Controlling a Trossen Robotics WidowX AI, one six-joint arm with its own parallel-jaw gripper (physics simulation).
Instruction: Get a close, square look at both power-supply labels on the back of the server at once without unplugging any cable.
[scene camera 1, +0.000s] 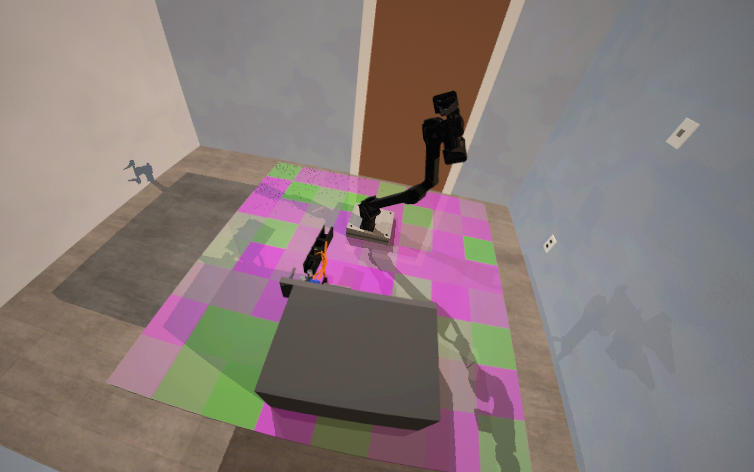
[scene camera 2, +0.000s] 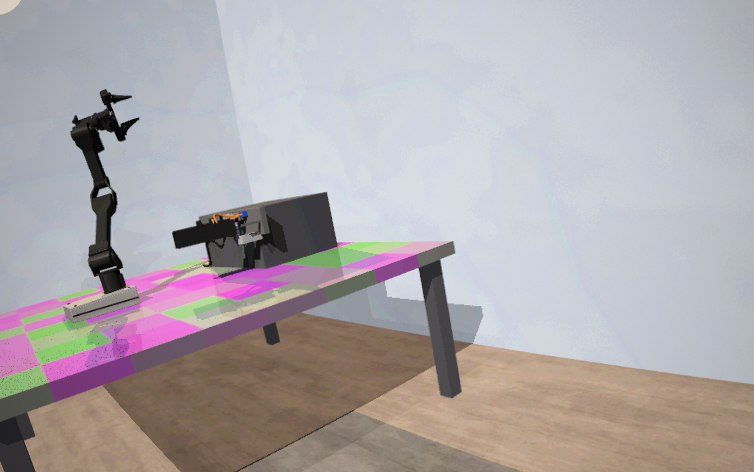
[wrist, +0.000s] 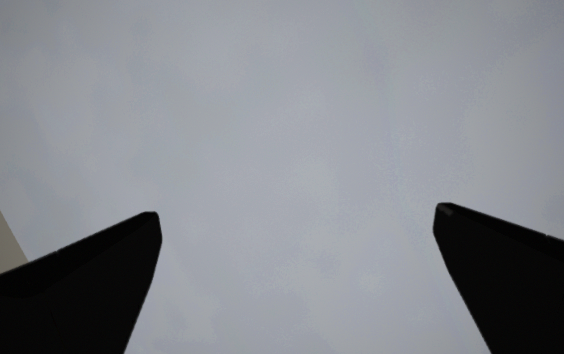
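Pixels of known places: gripper, between the fingertips: (scene camera 1: 446, 133) (scene camera 2: 135, 107) (wrist: 298, 222); arm's base, origin of its link: (scene camera 1: 367, 225) (scene camera 2: 114, 290).
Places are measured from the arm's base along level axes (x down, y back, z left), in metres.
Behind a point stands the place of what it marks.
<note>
The server, a dark grey box (scene camera 1: 350, 350) {y -0.636, x -0.159, z 0.068 m} (scene camera 2: 303, 228) {y -0.650, x -0.050, z -0.135 m}, stands on the table. Its cabled side faces the arm's base. Orange cables (scene camera 1: 324, 257) {y -0.362, x -0.163, z -0.089 m} (scene camera 2: 227, 215) {y -0.402, x -0.152, z -0.081 m} run along a black bar-like part (scene camera 1: 314, 258) {y -0.359, x -0.141, z -0.125 m} (scene camera 2: 203, 233) {y -0.280, x -0.117, z -0.150 m} that sticks out from one end of that side. The power-supply labels cannot be made out in the scene views and do not show in the wrist view. My gripper (scene camera 1: 451, 128) {y -0.243, x -0.597, z 0.184 m} (scene camera 2: 134, 107) {y -0.243, x -0.597, z 0.184 m} (wrist: 298, 222) {y -0.243, x -0.597, z 0.184 m} is open and empty, high above the table and well apart from the server. The wrist view looks at a pale blue-grey surface between the fingers.
The arm's pale base plate (scene camera 1: 383, 222) {y 0.053, x 0.007, z 0.069 m} (scene camera 2: 119, 305) {y 0.013, x 0.036, z -0.090 m} sits on the pink and green checkered table (scene camera 1: 217, 333) {y -0.623, x 0.048, z -0.391 m} (scene camera 2: 356, 257) {y -0.644, x 0.048, z -0.423 m}. The black bar-like part reaches from the server toward the base. A brown door (scene camera 1: 428, 50) and blue-grey walls stand around the table.
</note>
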